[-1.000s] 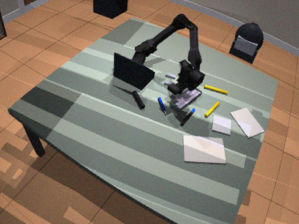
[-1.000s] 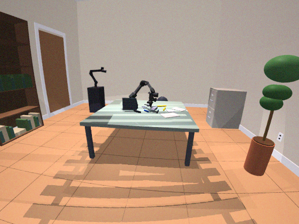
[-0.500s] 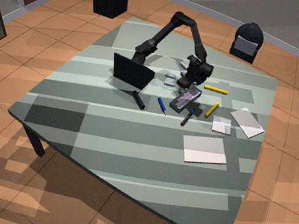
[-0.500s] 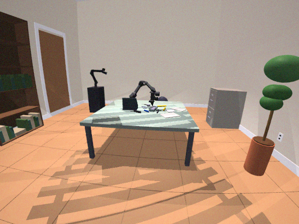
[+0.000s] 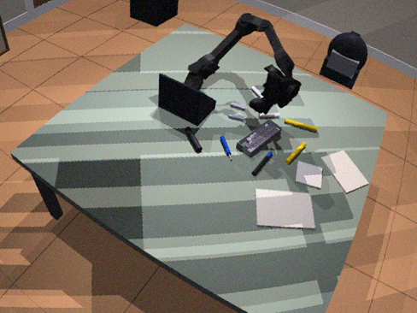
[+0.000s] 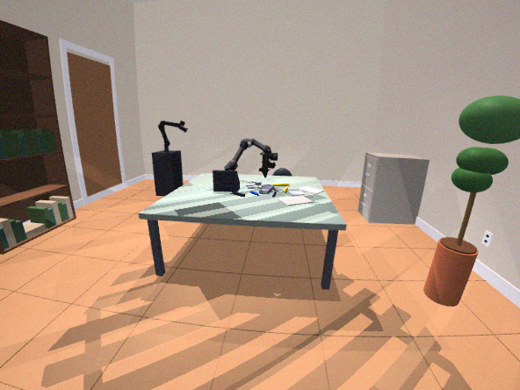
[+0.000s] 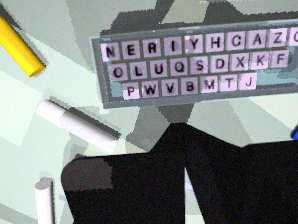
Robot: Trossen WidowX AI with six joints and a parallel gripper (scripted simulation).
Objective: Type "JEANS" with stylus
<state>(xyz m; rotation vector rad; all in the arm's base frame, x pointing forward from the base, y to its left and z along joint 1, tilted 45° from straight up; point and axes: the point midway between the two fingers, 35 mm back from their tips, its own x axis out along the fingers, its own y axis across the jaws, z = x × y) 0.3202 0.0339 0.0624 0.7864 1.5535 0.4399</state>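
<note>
The blue stylus is 19 cm to the right of my gripper tip, 9 cm below it and 5 cm behind it. From my gripper tip the other things lie so: blue-capped black pen 14 cm to the right, 9 cm below, 9 cm ahead; then grey stylus tip 22 cm to the right, 9 cm below, 3 cm behind.
</note>
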